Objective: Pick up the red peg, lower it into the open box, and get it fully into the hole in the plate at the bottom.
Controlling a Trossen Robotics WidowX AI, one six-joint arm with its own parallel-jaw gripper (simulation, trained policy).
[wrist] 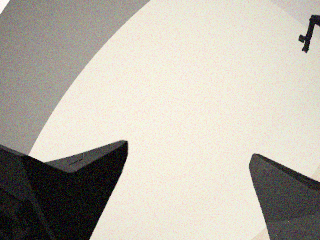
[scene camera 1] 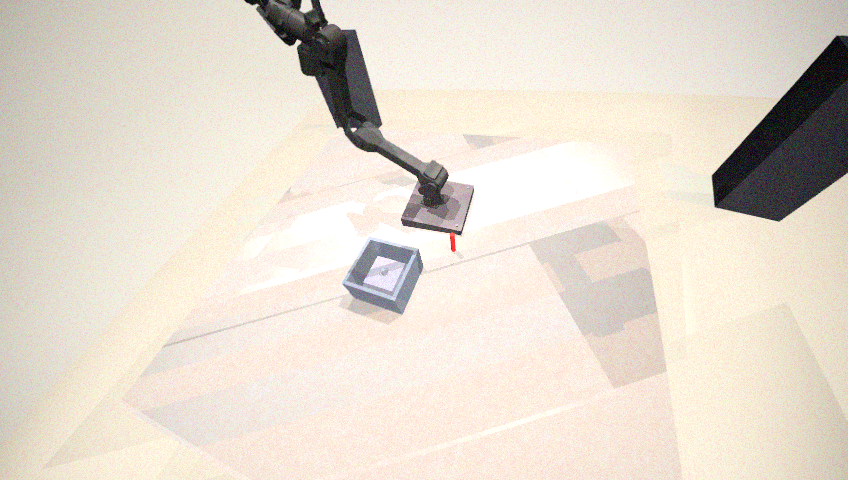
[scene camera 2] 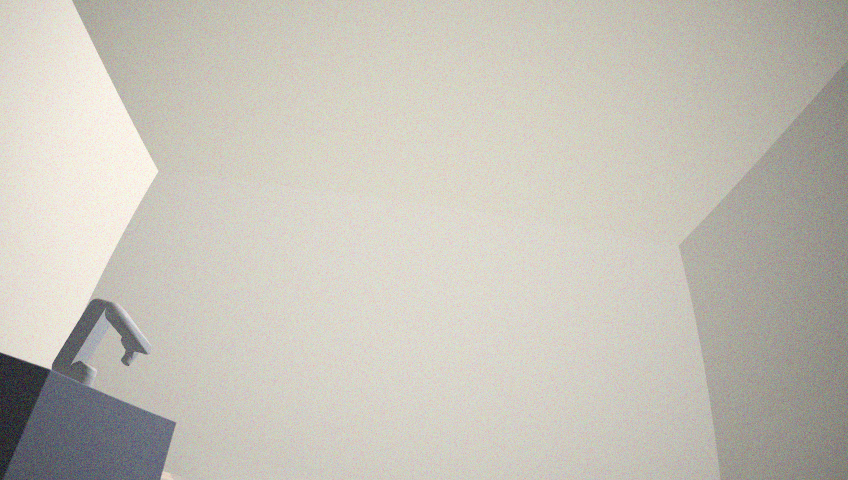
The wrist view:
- my gripper: 192, 155
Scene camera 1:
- grey-blue box: 353, 281
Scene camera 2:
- grey-blue box: 58, 421
